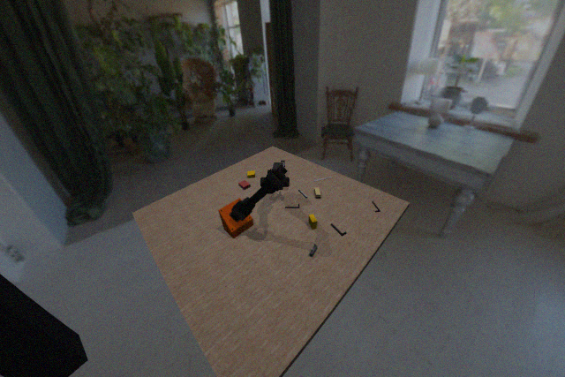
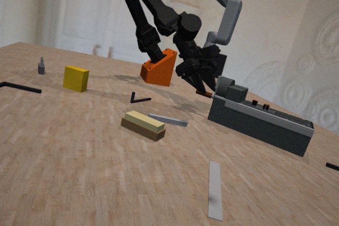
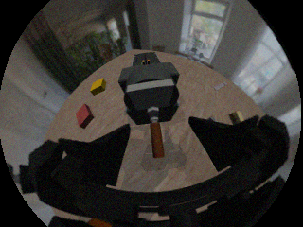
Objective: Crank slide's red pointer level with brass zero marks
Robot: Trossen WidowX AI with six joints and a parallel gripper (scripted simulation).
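The brown crank handle lies 2 cm behind my gripper tip, 1 cm to the right of it and 1 cm below it. The rest, counted from my gripper tip: red pointer: 10 cm ahead, 8 cm to the left, 1 cm above; then red block: 8 cm behind, 25 cm to the left, 6 cm below; then grey bar: 7 cm ahead, 16 cm to the right, 6 cm below.
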